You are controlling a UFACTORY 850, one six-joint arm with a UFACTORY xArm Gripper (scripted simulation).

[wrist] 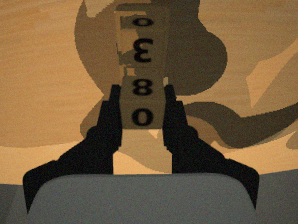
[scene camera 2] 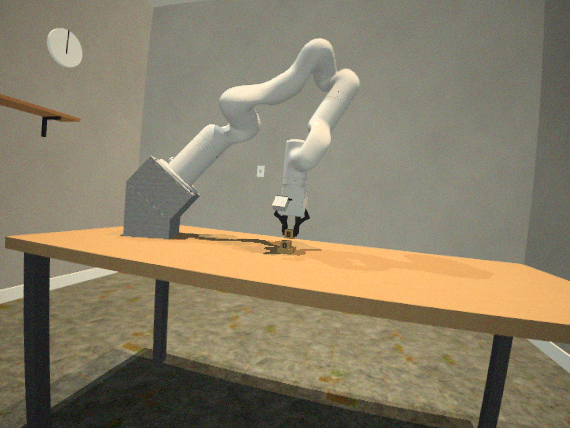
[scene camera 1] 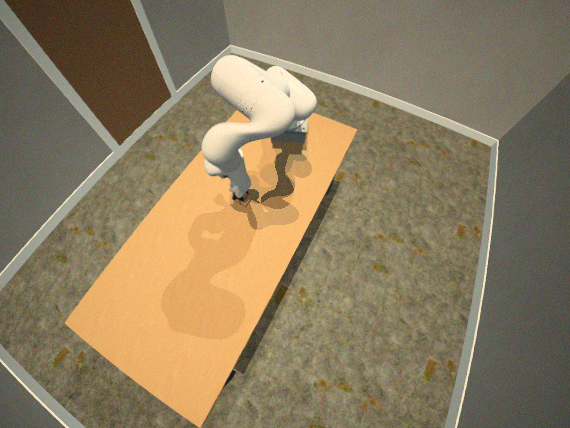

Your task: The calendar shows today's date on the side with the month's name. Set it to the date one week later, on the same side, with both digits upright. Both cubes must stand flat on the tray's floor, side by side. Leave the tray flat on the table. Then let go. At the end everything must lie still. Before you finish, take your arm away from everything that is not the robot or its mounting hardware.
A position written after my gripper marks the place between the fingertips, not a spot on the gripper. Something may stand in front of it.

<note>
I see my gripper (scene camera 2: 289, 235), a wooden digit cube (wrist: 142, 101) and a wooden digit cube (wrist: 142, 38).
My gripper shows as well in the wrist view (wrist: 142, 97).
</note>
